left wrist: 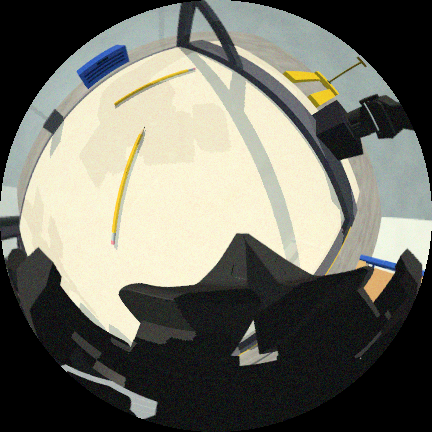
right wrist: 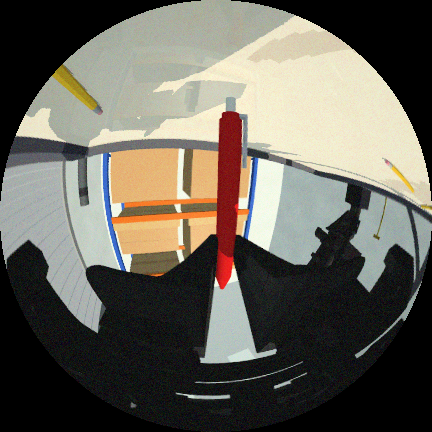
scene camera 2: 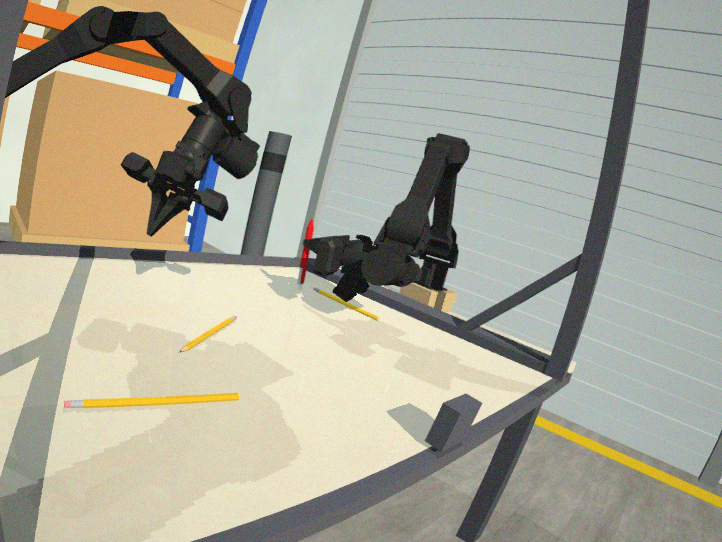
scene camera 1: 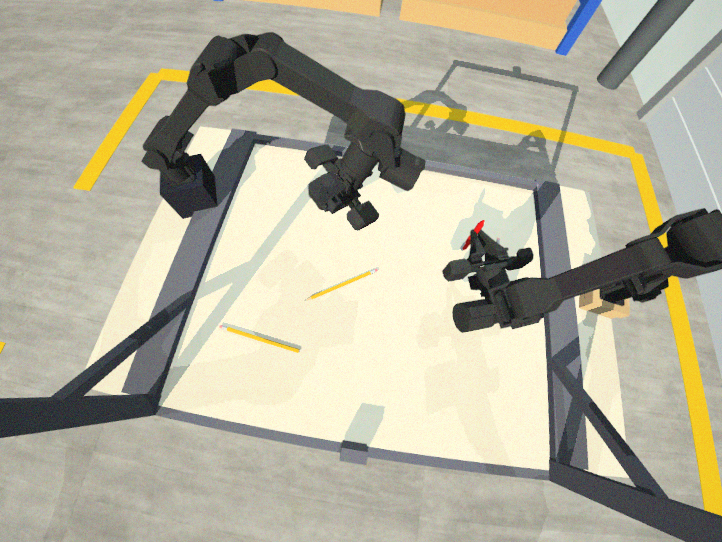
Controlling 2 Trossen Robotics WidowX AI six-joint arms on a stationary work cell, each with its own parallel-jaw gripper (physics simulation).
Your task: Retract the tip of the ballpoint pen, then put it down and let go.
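Places are measured from the left arm's base along level axes (x ahead, y left, z up), in millimetres.
Pixels of known places: left gripper, fingertip midpoint: [left wrist: 240, 238] [right wrist: 349, 210] [scene camera 2: 148, 235]; right gripper, fingertip midpoint: [right wrist: 224, 240] [scene camera 2: 305, 241] [scene camera 1: 474, 229]; left arm's base, origin of the base link: [left wrist: 351, 124] [scene camera 1: 180, 173]; right arm's base, origin of the base link: [scene camera 2: 430, 286] [scene camera 1: 611, 290].
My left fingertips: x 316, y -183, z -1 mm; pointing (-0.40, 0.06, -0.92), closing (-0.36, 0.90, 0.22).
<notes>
Ahead of a thing's pixels: the offset from my left fingertips to its top centre.
The red ballpoint pen {304 mm ahead, 138 mm right, 55 mm up} [scene camera 1: 479, 225] [scene camera 2: 305, 259] [right wrist: 230, 165] is held nearly upright between the fingertips of my right gripper [scene camera 1: 476, 233] [scene camera 2: 308, 242] [right wrist: 224, 240], near the far right part of the table. Its grey button end points down, close above the table top; whether it touches is unclear. The button sticks out of the barrel in the right wrist view, and the cone end points up with no metal point visible. My left gripper [scene camera 2: 152, 233] [left wrist: 240, 238] is shut and empty, high above the table; its fingertips are hidden in scene camera 1.
One yellow pencil {5 mm back, 148 mm right, 97 mm down} [scene camera 1: 342, 284] [scene camera 2: 208, 334] [left wrist: 122, 180] lies mid-table, another {213 mm back, 225 mm right, 99 mm down} [scene camera 1: 262, 338] [scene camera 2: 160, 400] [left wrist: 155, 84] nearer the front left. A third pencil {392 mm ahead, 210 mm right, 99 mm down} [scene camera 2: 354, 308] [right wrist: 77, 90] lies beneath my right gripper. A dark frame [scene camera 1: 460, 459] edges the table, with a block {67 mm back, 492 mm right, 48 mm down} [scene camera 1: 354, 452] [scene camera 2: 453, 422] at front.
</notes>
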